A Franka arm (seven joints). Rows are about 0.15 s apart.
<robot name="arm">
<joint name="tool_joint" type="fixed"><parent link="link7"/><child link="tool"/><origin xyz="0 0 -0.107" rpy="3.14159 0 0"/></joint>
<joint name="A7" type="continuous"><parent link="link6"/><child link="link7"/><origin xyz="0.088 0 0"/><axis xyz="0 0 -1"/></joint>
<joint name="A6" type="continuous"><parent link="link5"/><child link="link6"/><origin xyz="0 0 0"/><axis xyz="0 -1 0"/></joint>
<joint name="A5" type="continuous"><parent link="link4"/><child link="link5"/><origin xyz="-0.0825 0 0.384"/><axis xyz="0 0 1"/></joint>
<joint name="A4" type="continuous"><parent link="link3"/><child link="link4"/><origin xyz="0.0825 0 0"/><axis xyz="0 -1 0"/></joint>
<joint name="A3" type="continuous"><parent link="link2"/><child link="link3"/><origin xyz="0 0 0.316"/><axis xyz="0 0 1"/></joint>
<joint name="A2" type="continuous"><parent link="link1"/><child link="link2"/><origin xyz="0 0 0"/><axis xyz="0 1 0"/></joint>
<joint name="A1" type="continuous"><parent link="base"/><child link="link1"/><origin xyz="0 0 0.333"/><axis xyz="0 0 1"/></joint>
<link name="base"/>
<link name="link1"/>
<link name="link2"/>
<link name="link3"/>
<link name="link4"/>
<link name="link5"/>
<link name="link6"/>
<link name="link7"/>
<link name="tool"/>
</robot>
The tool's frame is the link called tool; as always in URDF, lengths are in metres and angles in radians. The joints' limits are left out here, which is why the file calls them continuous.
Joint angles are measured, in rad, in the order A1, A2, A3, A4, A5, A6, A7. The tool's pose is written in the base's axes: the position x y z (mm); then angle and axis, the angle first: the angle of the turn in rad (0 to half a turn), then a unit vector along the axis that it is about. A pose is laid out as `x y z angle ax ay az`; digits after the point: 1 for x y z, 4 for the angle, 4 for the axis.
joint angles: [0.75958, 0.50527, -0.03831, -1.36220, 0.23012, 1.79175, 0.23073]
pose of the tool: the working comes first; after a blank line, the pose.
Where each joint sits with the arm in this pose, in the base's axes (m; each line is computed from the numbers above, not from the rounded line before):
A1: 0.0000 0.0000 0.3330
A2: 0.0000 0.0000 0.3330
A3: 0.1109 0.1053 0.6095
A4: 0.1654 0.1527 0.5696
A5: 0.4585 0.4121 0.5364
A6: 0.4585 0.4121 0.5364
A7: 0.5270 0.4669 0.5293
the tool: 0.5070 0.4784 0.4249

507.0 478.4 424.9 2.9950 -0.9732 -0.2154 0.0801
